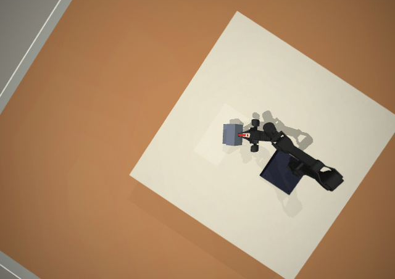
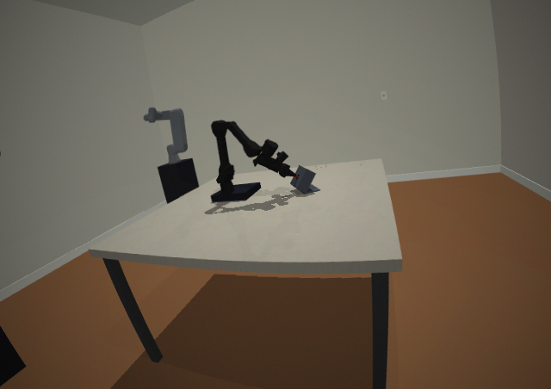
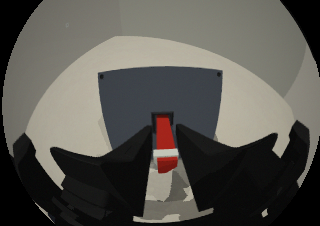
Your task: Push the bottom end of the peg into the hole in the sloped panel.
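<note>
The red peg is 10 mm to the right of my gripper tip, 10 mm behind it and 10 mm above it. From my gripper tip the other things lie so: blue-grey sloped panel 30 mm below, 30 mm ahead, 20 mm to the left.
</note>
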